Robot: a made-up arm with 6 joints.
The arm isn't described. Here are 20 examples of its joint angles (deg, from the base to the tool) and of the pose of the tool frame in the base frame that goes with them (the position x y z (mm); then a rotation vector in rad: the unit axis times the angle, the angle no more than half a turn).
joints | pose
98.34 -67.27 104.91 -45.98 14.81 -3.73 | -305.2 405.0 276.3 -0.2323 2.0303 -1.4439
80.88 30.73 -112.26 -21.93 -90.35 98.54 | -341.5 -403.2 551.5 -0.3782 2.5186 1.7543
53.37 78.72 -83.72 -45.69 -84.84 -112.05 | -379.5 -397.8 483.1 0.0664 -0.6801 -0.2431
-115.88 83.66 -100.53 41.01 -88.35 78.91 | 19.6 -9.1 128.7 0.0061 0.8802 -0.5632
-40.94 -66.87 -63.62 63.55 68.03 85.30 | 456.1 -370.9 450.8 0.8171 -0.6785 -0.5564
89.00 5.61 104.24 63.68 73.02 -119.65 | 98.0 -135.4 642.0 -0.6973 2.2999 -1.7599
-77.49 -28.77 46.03 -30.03 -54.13 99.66 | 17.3 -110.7 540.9 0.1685 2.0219 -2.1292
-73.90 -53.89 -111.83 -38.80 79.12 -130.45 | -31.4 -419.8 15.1 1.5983 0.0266 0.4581
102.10 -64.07 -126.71 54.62 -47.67 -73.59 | -288.4 -458.8 638.8 -0.5495 0.1557 1.0977
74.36 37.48 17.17 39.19 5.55 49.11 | 163.4 -190.8 508.9 -1.4708 -1.2068 1.1592
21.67 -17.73 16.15 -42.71 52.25 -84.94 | -580.7 -40.7 632.7 -2.9349 0.8945 0.0779
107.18 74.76 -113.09 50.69 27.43 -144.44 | -420.6 153.9 467.5 2.0929 -0.0261 -1.3861
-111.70 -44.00 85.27 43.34 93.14 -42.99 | -21.5 -209.6 296.5 -0.4726 -0.0885 0.5847
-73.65 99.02 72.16 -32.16 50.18 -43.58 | 466.0 118.5 972.6 1.8100 -0.7109 -1.3723
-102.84 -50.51 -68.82 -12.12 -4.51 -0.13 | 219.6 85.4 168.8 -0.3006 1.0289 -1.5826
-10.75 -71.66 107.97 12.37 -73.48 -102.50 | 23.3 -372.6 845.5 -1.6560 0.5187 1.1887
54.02 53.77 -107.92 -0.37 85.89 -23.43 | -364.7 -179.7 970.0 2.4222 -0.0534 -0.1842
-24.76 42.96 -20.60 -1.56 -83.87 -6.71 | 293.3 -291.3 234.4 -0.0471 -1.2199 1.7076
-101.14 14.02 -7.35 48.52 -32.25 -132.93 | -95.5 105.4 547.1 -2.8441 -0.8359 -0.0591
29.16 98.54 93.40 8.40 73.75 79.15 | 148.1 -323.5 887.3 -1.1925 -1.7463 0.2470
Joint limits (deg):
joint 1: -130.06..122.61
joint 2: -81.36..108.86
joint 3: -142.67..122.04
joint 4: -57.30..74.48
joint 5: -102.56..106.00
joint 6: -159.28..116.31
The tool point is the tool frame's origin. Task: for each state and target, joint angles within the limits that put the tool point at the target. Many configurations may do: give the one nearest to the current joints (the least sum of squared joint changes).
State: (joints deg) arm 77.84 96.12 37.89 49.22 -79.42 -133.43
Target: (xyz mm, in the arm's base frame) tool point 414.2 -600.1 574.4
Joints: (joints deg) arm 27.16 51.54 18.41 74.48 -69.41 -131.10
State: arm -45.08 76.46 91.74 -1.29 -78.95 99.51
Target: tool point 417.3 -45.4 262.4
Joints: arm -56.21 66.22 93.46 20.40 -67.06 99.30
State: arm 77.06 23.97 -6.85 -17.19 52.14 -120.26
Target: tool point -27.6 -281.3 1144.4
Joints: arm 61.65 59.19 -7.37 -57.30 61.75 -117.14
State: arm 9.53 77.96 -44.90 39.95 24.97 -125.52
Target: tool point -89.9 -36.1 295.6
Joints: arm 34.51 75.15 -50.63 64.54 -4.22 -117.76
